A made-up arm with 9 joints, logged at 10 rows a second.
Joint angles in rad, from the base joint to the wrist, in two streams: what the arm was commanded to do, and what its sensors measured. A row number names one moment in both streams.
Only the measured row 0 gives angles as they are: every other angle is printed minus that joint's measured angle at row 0.
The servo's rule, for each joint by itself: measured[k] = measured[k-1] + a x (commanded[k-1-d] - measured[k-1]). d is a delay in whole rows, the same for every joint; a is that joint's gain. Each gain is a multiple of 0.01, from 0.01 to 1. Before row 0 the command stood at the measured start. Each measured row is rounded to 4 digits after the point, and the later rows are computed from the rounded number. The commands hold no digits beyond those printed.
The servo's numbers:
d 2
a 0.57 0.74 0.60 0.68 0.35 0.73 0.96 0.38 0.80
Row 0, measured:
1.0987, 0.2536, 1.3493, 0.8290, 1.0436, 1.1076, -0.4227, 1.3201, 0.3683
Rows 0 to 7, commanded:
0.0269, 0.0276, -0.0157, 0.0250, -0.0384, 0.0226, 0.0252, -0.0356, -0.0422
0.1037, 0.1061, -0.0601, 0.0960, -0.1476, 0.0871, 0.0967, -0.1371, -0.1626
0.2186, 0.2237, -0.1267, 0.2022, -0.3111, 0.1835, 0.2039, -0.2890, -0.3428
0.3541, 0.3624, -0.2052, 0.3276, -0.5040, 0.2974, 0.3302, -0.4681, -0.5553
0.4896, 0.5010, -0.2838, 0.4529, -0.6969, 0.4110, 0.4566, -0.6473, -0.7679
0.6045, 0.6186, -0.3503, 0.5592, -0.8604, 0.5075, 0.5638, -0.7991, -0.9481
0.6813, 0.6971, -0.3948, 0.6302, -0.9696, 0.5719, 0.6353, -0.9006, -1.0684
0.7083, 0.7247, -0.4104, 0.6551, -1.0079, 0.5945, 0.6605, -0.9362, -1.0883
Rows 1 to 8, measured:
0.0000, 0.0000, 0.0000, 0.0000, 0.0000, 0.0000, 0.0000, 0.0000, 0.0000
0.0000, 0.0000, 0.0000, 0.0000, 0.0000, 0.0000, 0.0000, 0.0000, 0.0000
0.0153, 0.0204, -0.0094, 0.0170, -0.0134, 0.0165, 0.0242, -0.0135, -0.0338
0.0657, 0.0838, -0.0398, 0.0707, -0.0604, 0.0680, 0.0938, -0.0605, -0.1368
0.1529, 0.1873, -0.0919, 0.1601, -0.1481, 0.1523, 0.1995, -0.1473, -0.3016
0.2676, 0.3169, -0.1599, 0.2740, -0.2727, 0.2582, 0.3250, -0.2692, -0.5046
0.3941, 0.4531, -0.2342, 0.3957, -0.4212, 0.3697, 0.4513, -0.4129, -0.7152
0.5140, 0.5756, -0.3039, 0.5069, -0.5749, 0.4703, 0.5593, -0.5597, -0.9015

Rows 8 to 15, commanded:
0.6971, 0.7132, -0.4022, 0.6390, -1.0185, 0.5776, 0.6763, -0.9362, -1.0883
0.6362, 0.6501, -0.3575, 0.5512, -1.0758, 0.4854, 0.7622, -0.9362, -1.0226
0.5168, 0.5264, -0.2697, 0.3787, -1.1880, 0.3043, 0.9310, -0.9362, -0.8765
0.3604, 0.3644, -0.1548, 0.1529, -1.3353, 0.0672, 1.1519, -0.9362, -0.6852
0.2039, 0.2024, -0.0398, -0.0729, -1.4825, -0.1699, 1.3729, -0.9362, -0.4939
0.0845, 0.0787, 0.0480, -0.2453, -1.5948, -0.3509, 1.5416, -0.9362, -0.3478
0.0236, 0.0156, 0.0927, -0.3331, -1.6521, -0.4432, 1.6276, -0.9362, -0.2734
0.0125, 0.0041, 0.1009, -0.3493, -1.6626, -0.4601, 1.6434, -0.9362, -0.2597
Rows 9 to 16, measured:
0.6094, 0.6655, -0.3584, 0.5907, -0.7130, 0.5445, 0.6323, -0.6892, -1.0350
0.6658, 0.7093, -0.3896, 0.6345, -0.8162, 0.5810, 0.6594, -0.7831, -1.0776
0.6836, 0.7122, -0.3972, 0.6376, -0.8870, 0.5785, 0.6756, -0.8413, -1.0862
0.6566, 0.6662, -0.3734, 0.5788, -0.9531, 0.5105, 0.7587, -0.8774, -1.0353
0.5769, 0.5627, -0.3112, 0.4427, -1.0353, 0.3600, 0.9241, -0.8997, -0.9083
0.4535, 0.4160, -0.2174, 0.2456, -1.1403, 0.1463, 1.1428, -0.9136, -0.7298
0.3112, 0.2579, -0.1108, 0.0290, -1.2601, -0.0845, 1.3637, -0.9222, -0.5411
0.1820, 0.1253, -0.0155, -0.1575, -1.3772, -0.2790, 1.5345, -0.9275, -0.3865

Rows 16 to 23, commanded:
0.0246, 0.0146, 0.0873, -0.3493, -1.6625, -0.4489, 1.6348, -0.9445, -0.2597
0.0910, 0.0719, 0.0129, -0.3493, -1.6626, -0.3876, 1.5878, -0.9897, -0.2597
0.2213, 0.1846, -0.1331, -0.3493, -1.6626, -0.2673, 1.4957, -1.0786, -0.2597
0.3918, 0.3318, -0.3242, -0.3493, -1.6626, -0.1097, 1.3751, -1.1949, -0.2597
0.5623, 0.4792, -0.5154, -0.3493, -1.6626, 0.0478, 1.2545, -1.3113, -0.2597
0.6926, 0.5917, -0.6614, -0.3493, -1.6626, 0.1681, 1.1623, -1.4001, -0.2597
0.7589, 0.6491, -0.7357, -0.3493, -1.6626, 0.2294, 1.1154, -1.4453, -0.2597
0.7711, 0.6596, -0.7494, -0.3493, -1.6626, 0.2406, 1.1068, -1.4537, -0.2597
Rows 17 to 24, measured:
0.0917, 0.0441, 0.0494, -0.2769, -1.4734, -0.3989, 1.6239, -0.9308, -0.2960
0.0466, 0.0145, 0.0803, -0.3261, -1.5396, -0.4436, 1.6426, -0.9329, -0.2670
0.0341, 0.0146, 0.0845, -0.3419, -1.5826, -0.4475, 1.6351, -0.9373, -0.2612
0.0665, 0.0570, 0.0415, -0.3469, -1.6106, -0.4038, 1.5897, -0.9572, -0.2600
0.1547, 0.1514, -0.0633, -0.3485, -1.6288, -0.3042, 1.4995, -1.0033, -0.2598
0.2898, 0.2849, -0.2198, -0.3490, -1.6406, -0.1622, 1.3801, -1.0761, -0.2597
0.4451, 0.4287, -0.3972, -0.3492, -1.6483, -0.0089, 1.2595, -1.1655, -0.2597
0.5862, 0.5493, -0.5557, -0.3493, -1.6533, 0.1203, 1.1662, -1.2546, -0.2597

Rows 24 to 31, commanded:
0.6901, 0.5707, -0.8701, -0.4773, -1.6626, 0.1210, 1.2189, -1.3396, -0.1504
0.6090, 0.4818, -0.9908, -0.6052, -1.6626, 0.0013, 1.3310, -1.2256, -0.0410
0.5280, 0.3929, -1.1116, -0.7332, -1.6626, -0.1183, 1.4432, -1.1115, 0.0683
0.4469, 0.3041, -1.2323, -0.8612, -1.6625, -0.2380, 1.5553, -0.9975, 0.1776
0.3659, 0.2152, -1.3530, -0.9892, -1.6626, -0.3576, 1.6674, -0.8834, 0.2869
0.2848, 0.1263, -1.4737, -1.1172, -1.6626, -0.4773, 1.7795, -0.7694, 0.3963
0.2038, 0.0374, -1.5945, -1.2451, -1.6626, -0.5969, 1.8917, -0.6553, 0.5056
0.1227, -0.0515, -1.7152, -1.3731, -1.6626, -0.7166, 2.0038, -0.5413, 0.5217
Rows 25 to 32, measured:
0.6846, 0.6232, -0.6637, -0.3493, -1.6566, 0.1999, 1.1174, -1.3271, -0.2597
0.7339, 0.6501, -0.7151, -0.3493, -1.6587, 0.2296, 1.1072, -1.3752, -0.2597
0.7089, 0.5913, -0.8081, -0.4363, -1.6601, 0.1503, 1.2144, -1.3617, -0.1723
0.6520, 0.5103, -0.9177, -0.5512, -1.6610, 0.0415, 1.3263, -1.3100, -0.0673
0.5813, 0.4234, -1.0340, -0.6750, -1.6616, -0.0752, 1.4385, -1.2346, 0.0412
0.5047, 0.3351, -1.1530, -0.8016, -1.6619, -0.1940, 1.5506, -1.1445, 0.1503
0.4256, 0.2464, -1.2730, -0.9292, -1.6621, -0.3134, 1.6627, -1.0453, 0.2596
0.3453, 0.1575, -1.3934, -1.0570, -1.6623, -0.4330, 1.7748, -0.9405, 0.3690

